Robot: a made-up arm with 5 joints.
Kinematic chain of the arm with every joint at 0, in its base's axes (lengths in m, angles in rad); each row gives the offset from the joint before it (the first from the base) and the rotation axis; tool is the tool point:
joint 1: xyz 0 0 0.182 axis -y
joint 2: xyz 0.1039 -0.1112 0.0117 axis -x
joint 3: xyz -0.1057 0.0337 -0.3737 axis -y
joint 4: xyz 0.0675 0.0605 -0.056 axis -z
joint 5: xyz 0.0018 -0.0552 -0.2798 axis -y
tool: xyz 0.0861 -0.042 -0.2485
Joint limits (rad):
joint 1: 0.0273..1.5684
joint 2: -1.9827..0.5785
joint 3: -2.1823..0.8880
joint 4: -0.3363..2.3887
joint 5: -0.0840..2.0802
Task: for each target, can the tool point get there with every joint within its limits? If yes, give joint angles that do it. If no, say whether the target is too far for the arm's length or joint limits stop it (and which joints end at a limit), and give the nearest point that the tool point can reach.
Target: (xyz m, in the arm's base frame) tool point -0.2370 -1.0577 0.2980
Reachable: no: joint limits stop it (at a limit: joint 1, joint 2) | nearest point -0.2990 -0.5081 -0.0818 | short by 0.671 m
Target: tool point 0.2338 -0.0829 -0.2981
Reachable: yes | joints 0.7910 -0.3591 -1.2454 1.2134 1.7623
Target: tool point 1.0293 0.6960 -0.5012
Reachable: no: too far | nearest point 0.6804 0.4249 -0.2696 | short by 0.499 m
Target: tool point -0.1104 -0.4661 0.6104
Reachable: no: joint limits stop it (at a limit: joint 1, joint 2, joint 3) | nearest point 0.2185 -0.3879 0.5400 | short by 0.345 m
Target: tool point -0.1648 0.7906 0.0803
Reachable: yes | joints 0.9663 -1.6941 -0.2535 1.6236 0.2415
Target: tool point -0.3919 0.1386 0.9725
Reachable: no: joint limits stop it (at a limit: joint 1, joint 2, joint 3, joint 4) | nearest point -0.2535 0.2541 0.7464 | short by 0.289 m
